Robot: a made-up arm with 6 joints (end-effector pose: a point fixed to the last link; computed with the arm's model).
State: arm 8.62 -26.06 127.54 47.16 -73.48 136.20
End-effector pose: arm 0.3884 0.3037 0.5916 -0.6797 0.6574 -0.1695 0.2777
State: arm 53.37 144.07 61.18 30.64 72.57 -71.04
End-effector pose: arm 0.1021 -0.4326 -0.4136 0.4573 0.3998 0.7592 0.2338
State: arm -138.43 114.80 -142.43 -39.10 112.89 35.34
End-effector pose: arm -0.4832 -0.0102 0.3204 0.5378 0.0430 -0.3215 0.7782
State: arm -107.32 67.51 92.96 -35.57 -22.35 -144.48
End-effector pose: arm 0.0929 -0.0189 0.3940 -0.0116 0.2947 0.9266 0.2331
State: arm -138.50 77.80 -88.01 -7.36 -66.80 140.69
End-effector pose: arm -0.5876 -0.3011 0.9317 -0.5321 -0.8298 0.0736 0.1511
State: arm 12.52 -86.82 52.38 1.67 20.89 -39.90
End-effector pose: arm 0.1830 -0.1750 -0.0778 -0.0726 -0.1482 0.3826 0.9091
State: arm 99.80 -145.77 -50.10 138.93 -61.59 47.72
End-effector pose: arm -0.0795 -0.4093 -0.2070 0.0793 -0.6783 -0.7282 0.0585
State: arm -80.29 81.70 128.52 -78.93 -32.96 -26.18
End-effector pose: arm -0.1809 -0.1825 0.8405 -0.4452 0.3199 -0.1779 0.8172
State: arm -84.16 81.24 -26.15 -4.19 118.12 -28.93
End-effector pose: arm -0.0462 0.1339 0.9342 -0.8010 0.4252 -0.4041 0.1195
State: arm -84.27 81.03 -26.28 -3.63 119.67 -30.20
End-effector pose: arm -0.0578 0.1343 0.9268 -0.8013 0.4116 -0.4157 0.1253
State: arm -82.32 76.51 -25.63 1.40 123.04 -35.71
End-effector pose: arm -0.0627 0.1494 0.9042 -0.8275 0.3538 -0.4197 0.1182
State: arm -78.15 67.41 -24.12 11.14 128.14 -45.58
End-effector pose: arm -0.0603 0.1713 0.8647 -0.8715 0.2520 -0.4089 0.0991
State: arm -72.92 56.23 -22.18 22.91 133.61 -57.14
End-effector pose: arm -0.0533 0.1859 0.8177 -0.9103 0.1374 -0.3827 0.0774
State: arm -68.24 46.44 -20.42 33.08 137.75 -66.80
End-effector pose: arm -0.0447 0.1911 0.7785 -0.9333 0.0471 -0.3509 0.0606
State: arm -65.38 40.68 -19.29 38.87 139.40 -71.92
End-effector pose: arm -0.0363 0.1937 0.7593 -0.9446 0.0013 -0.3243 0.0501
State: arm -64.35 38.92 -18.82 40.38 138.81 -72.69
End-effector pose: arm -0.0275 0.1978 0.7597 -0.9510 -0.0058 -0.3058 0.0441
